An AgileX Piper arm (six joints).
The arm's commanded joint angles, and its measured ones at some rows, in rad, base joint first. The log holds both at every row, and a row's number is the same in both.
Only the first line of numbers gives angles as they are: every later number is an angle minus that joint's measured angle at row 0.
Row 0, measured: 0.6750, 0.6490, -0.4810, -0.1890, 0.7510, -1.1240
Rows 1 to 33, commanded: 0.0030, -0.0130, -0.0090, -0.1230, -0.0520, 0.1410; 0.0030, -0.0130, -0.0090, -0.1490, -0.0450, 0.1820; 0.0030, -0.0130, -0.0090, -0.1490, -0.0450, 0.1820; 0.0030, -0.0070, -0.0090, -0.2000, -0.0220, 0.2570; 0.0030, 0.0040, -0.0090, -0.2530, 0.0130, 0.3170; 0.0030, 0.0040, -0.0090, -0.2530, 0.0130, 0.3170; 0.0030, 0.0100, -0.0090, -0.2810, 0.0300, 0.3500; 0.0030, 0.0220, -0.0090, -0.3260, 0.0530, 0.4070; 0.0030, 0.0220, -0.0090, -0.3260, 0.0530, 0.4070; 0.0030, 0.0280, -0.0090, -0.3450, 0.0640, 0.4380; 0.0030, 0.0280, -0.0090, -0.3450, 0.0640, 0.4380; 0.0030, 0.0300, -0.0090, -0.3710, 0.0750, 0.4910; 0.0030, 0.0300, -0.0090, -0.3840, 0.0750, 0.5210; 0.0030, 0.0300, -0.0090, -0.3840, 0.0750, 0.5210; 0.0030, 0.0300, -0.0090, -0.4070, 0.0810, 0.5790; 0.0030, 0.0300, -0.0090, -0.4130, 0.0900, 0.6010; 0.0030, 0.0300, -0.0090, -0.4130, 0.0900, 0.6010; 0.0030, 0.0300, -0.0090, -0.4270, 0.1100, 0.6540; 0.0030, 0.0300, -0.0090, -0.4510, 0.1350, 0.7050; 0.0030, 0.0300, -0.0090, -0.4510, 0.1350, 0.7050; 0.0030, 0.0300, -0.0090, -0.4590, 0.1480, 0.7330; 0.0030, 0.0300, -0.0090, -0.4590, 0.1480, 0.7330; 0.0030, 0.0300, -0.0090, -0.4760, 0.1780, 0.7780; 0.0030, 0.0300, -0.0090, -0.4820, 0.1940, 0.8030; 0.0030, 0.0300, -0.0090, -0.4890, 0.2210, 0.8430; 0.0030, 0.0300, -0.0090, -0.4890, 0.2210, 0.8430; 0.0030, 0.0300, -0.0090, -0.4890, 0.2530, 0.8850; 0.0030, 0.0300, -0.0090, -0.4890, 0.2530, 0.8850; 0.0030, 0.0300, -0.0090, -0.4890, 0.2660, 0.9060; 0.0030, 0.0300, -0.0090, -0.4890, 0.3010, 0.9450; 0.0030, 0.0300, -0.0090, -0.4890, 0.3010, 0.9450; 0.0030, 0.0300, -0.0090, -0.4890, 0.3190, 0.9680; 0.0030, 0.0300, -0.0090, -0.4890, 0.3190, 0.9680
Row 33, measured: 0.0000, 0.0350, 0.0000, -0.4180, 0.2910, 0.9060
